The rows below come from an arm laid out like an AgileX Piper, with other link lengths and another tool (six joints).
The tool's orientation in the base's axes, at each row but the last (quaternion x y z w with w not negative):
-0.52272 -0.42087 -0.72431 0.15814
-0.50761 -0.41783 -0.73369 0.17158
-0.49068 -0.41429 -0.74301 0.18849
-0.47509 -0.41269 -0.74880 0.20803
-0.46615 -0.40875 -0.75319 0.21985
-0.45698 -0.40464 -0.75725 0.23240
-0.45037 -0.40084 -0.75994 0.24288
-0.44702 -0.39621 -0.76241 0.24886
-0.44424 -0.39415 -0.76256 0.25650
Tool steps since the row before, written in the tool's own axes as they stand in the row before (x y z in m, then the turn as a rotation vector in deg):
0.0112 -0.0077 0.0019 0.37 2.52 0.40
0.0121 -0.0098 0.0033 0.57 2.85 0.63
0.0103 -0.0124 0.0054 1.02 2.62 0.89
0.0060 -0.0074 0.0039 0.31 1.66 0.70
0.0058 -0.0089 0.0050 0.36 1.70 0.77
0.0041 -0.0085 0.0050 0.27 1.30 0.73
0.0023 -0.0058 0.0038 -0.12 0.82 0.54
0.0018 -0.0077 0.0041 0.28 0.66 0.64
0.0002 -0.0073 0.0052 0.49 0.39 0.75
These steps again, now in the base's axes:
-0.0085 0.0084 0.0067 1.79 -1.11 1.49
-0.0098 0.0105 0.0069 2.06 -1.09 1.84
-0.0100 0.0129 0.0047 1.85 -0.69 2.19
-0.0059 0.0079 0.0030 1.40 -0.35 1.12
-0.0064 0.0095 0.0026 1.44 -0.32 1.19
-0.0056 0.0090 0.0015 1.18 -0.13 0.94
-0.0035 0.0064 0.0008 0.92 -0.01 0.36
-0.0045 0.0077 -0.0002 0.66 0.15 0.68
-0.0030 0.0084 -0.0010 0.41 0.38 0.80

